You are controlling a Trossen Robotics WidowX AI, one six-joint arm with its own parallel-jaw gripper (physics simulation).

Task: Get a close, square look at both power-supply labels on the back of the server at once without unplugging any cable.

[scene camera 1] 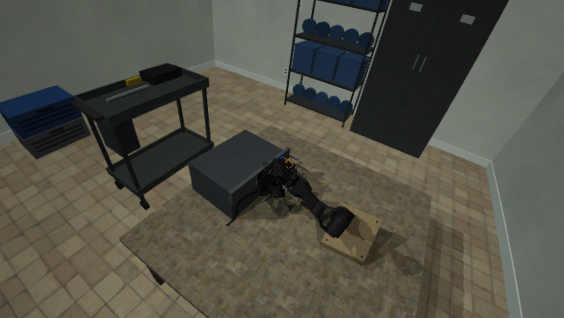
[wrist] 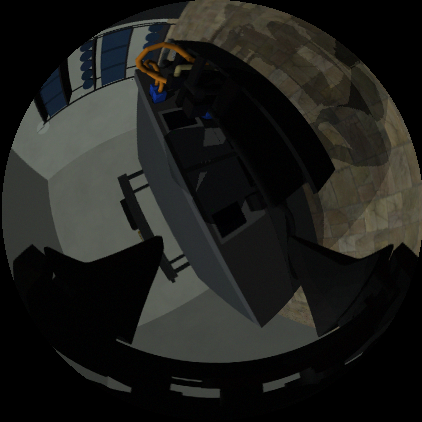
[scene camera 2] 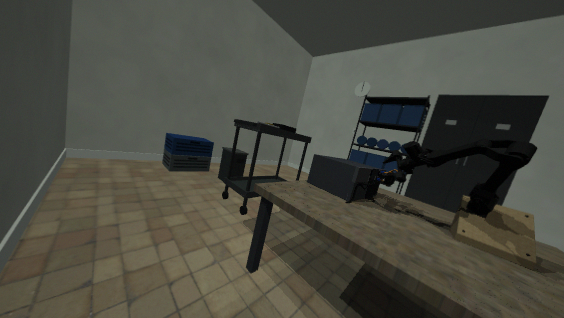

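Pixels of known places: gripper, fingertip midpoint: [scene camera 1: 268, 176] [wrist: 227, 243] [scene camera 2: 383, 169]; arm's base at its link origin: [scene camera 2: 477, 209].
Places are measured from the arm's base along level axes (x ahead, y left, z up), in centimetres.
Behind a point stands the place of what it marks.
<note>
The grey server [scene camera 1: 235, 157] {x 64.2, y 5.1, z 5.3 cm} [scene camera 2: 331, 175] {x 63.3, y 25.1, z -4.4 cm} [wrist: 185, 225] {x 56.1, y 5.2, z 5.3 cm} lies on the table. My gripper [scene camera 1: 270, 179] {x 41.0, y 6.6, z 6.6 cm} [scene camera 2: 392, 162] [wrist: 227, 243] {x 41.0, y 6.6, z 6.6 cm} is open and empty, close to the server's back. In the wrist view the back runs diagonally and is seen aslant. It has two dark panels between two black square openings. A pale patch [wrist: 214, 136] {x 46.5, y -3.4, z -0.8 cm} and a thin pale sliver [wrist: 201, 181] {x 46.8, y 1.3, z 3.5 cm} show on the panels; I cannot tell whether they are labels, and no writing is readable. Black slabs [wrist: 275, 140] {x 39.3, y 1.4, z -1.0 cm} stand in front of the back's right side and hide part of it.
Orange cable [wrist: 162, 46] {x 36.3, y -9.1, z 5.9 cm} [scene camera 1: 288, 163] {x 39.9, y -11.4, z 3.7 cm} and a blue plug [wrist: 158, 94] {x 44.6, y -11.1, z 4.2 cm} are at the back's far end. A black cable [scene camera 1: 237, 207] {x 47.1, y 23.3, z -6.5 cm} hangs at the near end. The table [scene camera 1: 225, 270] {x 33.0, y 48.0, z -15.2 cm} [scene camera 2: 320, 215] {x 45.7, y 61.0, z -15.1 cm} carries the arm's wooden base [scene camera 1: 367, 230] {x -12.1, y -0.1, z -1.1 cm} [scene camera 2: 500, 232] {x -7.8, y 4.8, z -6.1 cm}. A cart [scene camera 1: 160, 102] [scene camera 2: 272, 131] stands beyond the server.
</note>
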